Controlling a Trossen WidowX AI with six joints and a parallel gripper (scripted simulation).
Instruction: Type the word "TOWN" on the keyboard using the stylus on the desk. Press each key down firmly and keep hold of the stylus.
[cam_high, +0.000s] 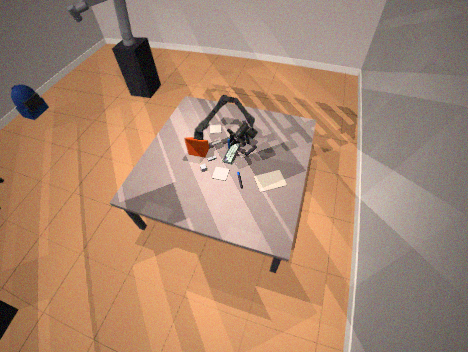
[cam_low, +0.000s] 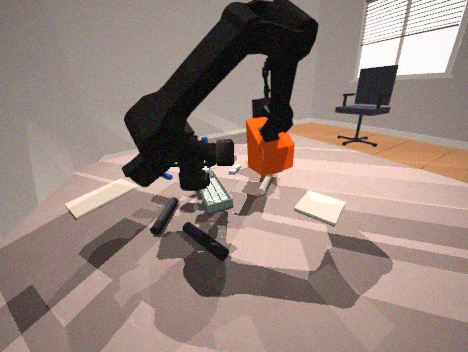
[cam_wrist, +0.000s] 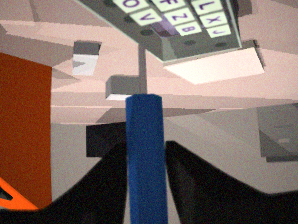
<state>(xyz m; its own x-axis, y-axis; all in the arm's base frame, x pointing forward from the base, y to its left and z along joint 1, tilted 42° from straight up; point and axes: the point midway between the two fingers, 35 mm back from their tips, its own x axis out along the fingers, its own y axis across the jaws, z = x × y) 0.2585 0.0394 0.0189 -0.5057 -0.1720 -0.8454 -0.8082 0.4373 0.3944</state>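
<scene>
The pale green keyboard guard lies 1 cm ahead of my gripper tip, 2 cm to the left of it and 9 cm below it. Round my gripper tip: blue stylus (1 cm below); white cylinder (14 cm behind, 9 cm to the left, 9 cm below); blue-tipped pen (13 cm ahead, 20 cm to the right, 10 cm below).
</scene>
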